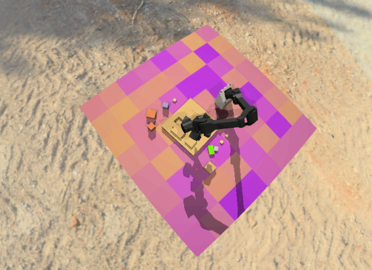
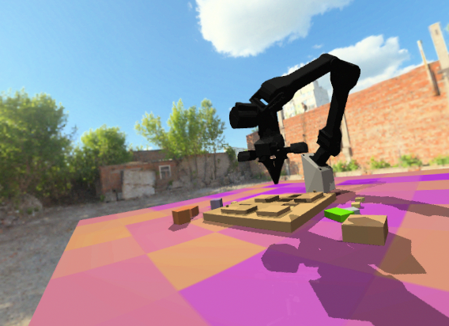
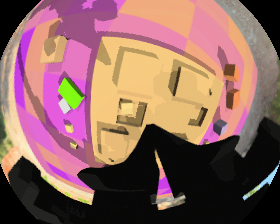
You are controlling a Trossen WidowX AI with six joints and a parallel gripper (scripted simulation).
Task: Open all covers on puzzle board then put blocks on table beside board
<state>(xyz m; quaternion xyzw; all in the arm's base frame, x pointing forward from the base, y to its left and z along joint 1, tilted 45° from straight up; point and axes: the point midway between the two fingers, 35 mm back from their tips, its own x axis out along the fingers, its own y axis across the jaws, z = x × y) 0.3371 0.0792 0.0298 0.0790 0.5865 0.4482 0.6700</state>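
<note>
Now: gripper tip 2 cm past the tan puzzle board, 4 cm to the left of it and 6 cm above it. The rest, counted from my gripper tip: green block (3 cm behind, 15 cm to the left, 8 cm below); greyish-purple block (4 cm ahead, 28 cm to the right, 7 cm below); tan block (5 cm ahead, 24 cm to the left, 7 cm below).
</note>
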